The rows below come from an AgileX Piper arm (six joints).
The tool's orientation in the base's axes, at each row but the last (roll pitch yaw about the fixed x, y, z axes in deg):
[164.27 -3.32 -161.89]
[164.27 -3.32 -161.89]
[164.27 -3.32 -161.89]
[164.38 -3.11 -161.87]
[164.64 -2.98 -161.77]
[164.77 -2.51 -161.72]
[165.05 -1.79 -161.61]
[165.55 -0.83 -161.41]
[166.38 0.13 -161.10]
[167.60 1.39 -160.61]
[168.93 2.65 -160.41]
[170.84 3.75 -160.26]
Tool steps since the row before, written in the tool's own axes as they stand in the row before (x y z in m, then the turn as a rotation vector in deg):
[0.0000 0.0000 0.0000 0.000 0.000 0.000]
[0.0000 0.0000 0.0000 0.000 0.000 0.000]
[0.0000 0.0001 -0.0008 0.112 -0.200 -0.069]
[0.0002 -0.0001 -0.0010 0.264 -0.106 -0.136]
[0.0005 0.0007 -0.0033 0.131 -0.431 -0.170]
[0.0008 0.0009 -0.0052 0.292 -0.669 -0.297]
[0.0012 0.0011 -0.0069 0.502 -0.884 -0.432]
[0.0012 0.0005 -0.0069 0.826 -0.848 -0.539]
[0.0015 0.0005 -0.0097 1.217 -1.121 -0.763]
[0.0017 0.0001 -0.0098 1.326 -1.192 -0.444]
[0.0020 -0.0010 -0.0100 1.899 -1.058 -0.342]
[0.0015 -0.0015 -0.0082 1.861 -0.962 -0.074]
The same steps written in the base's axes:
[0.0000 0.0000 0.0000 0.000 0.000 0.000]
[0.0000 0.0000 0.0000 0.000 0.000 0.000]
[0.0001 -0.0001 0.0008 -0.040 -0.235 0.019]
[0.0000 -0.0004 0.0009 -0.202 -0.212 0.117]
[-0.0002 -0.0003 0.0034 0.022 -0.478 0.057]
[-0.0004 -0.0007 0.0053 -0.045 -0.777 0.124]
[-0.0007 -0.0010 0.0070 -0.166 -1.073 0.205]
[-0.0006 -0.0015 0.0068 -0.474 -1.168 0.322]
[-0.0009 -0.0022 0.0095 -0.741 -1.595 0.475]
[-0.0012 -0.0025 0.0095 -0.836 -1.630 0.145]
[-0.0013 -0.0036 0.0095 -1.423 -1.678 0.045]
[-0.0010 -0.0033 0.0077 -1.418 -1.530 -0.202]

